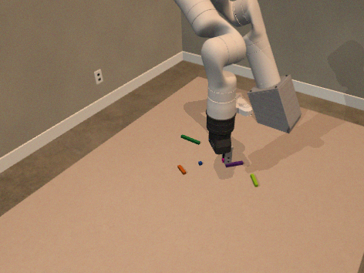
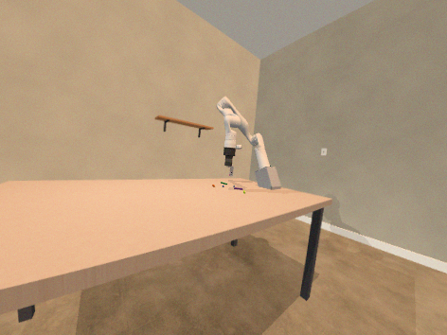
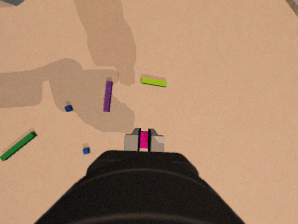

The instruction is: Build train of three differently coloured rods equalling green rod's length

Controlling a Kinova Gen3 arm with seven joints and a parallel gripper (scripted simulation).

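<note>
Right now my hand is 10 mm short of the orange rod, 150 mm to the left of it and 110 mm above it. The rest, counted from my hand: magenta rod (10 mm below); lime rod (50 mm behind, 80 mm to the left, 110 mm below); purple rod (100 mm behind, 10 mm to the right, 110 mm below).
</note>
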